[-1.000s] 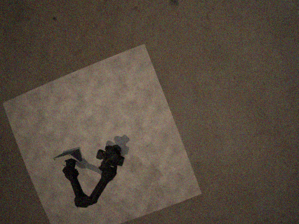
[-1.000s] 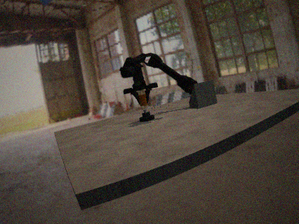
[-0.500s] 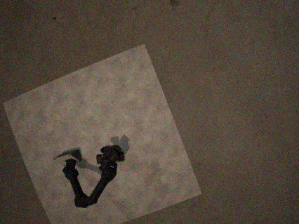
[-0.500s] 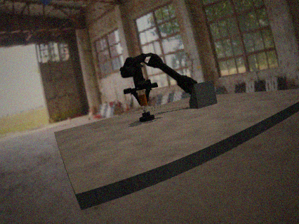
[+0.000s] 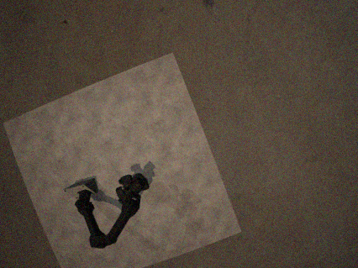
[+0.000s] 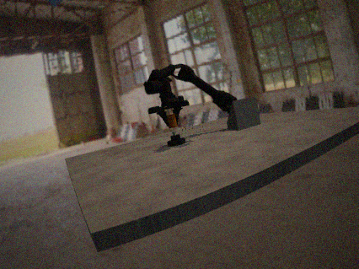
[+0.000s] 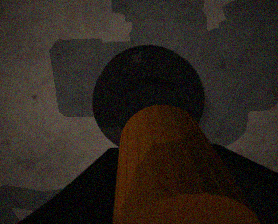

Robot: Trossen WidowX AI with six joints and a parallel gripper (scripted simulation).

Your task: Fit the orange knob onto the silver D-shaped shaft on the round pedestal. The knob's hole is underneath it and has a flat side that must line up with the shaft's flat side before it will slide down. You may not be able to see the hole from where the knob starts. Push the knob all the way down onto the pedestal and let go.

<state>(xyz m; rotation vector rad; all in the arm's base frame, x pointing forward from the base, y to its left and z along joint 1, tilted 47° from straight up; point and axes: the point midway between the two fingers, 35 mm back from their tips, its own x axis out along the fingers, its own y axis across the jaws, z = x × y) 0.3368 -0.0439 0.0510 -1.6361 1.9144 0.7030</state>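
The dark round pedestal lies 6 cm below my gripper tip. Also, from my gripper tip: orange knob: 3 cm above.
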